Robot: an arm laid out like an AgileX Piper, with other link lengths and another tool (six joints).
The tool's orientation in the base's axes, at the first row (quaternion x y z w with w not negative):
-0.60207 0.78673 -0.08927 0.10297
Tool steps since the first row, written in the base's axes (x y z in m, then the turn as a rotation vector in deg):
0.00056 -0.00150 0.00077 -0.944 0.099 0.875
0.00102 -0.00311 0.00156 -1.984 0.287 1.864
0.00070 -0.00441 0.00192 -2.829 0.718 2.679
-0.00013 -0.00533 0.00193 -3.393 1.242 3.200
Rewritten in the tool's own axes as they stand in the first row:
0.00126 -0.00111 -0.00057 0.096 0.671 -1.099
0.00266 -0.00217 -0.00118 0.125 1.424 -2.334
0.00398 -0.00230 -0.00159 -0.121 2.106 -3.354
0.00508 -0.00177 -0.00181 -0.513 2.627 -4.016

